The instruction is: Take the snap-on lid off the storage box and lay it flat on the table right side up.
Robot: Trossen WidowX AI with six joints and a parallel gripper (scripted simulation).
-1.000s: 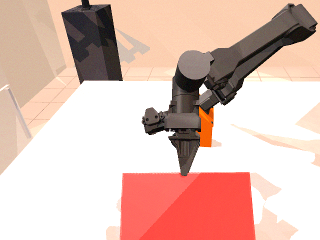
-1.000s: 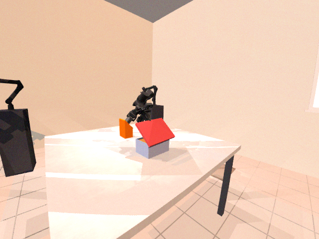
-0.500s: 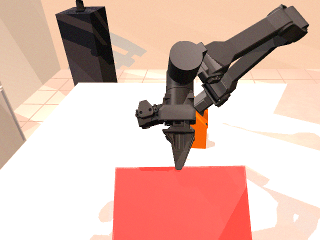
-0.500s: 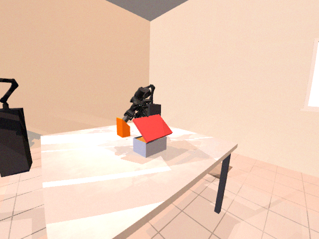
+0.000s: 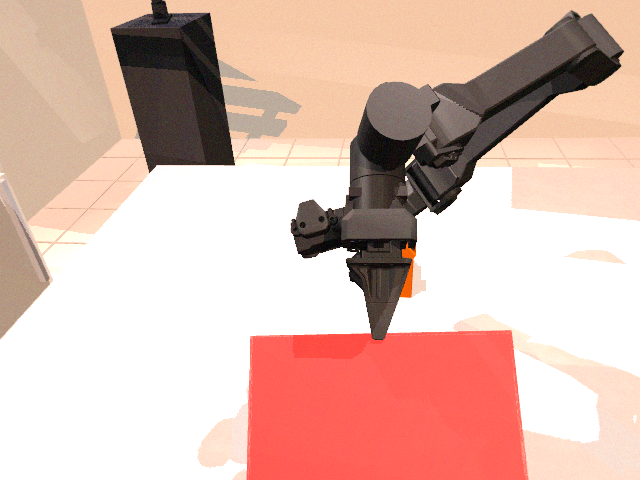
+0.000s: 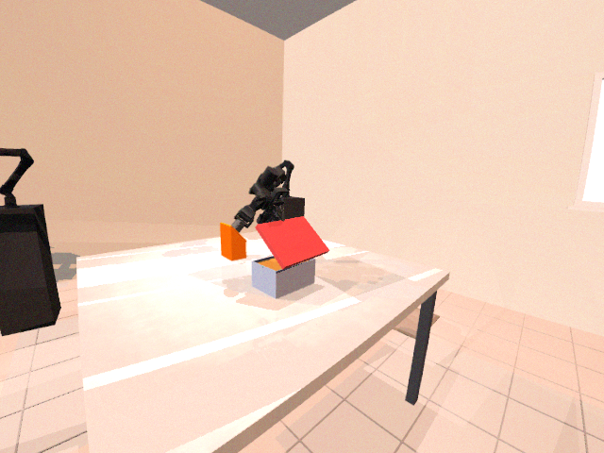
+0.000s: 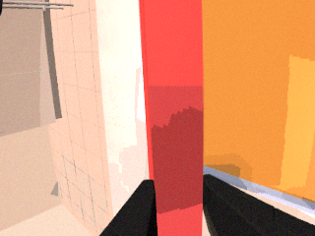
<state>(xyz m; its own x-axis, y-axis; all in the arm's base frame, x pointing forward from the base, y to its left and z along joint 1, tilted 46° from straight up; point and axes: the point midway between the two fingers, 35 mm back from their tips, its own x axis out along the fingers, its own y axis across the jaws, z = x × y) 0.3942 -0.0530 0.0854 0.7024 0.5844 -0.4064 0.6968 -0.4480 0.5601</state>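
The lid is 6 cm ahead of my gripper tip, 5 cm below it and 1 cm to the left of it. The rest, counted from my gripper tip: grey storage box (19 cm below, 3 cm ahead, 1 cm to the right).
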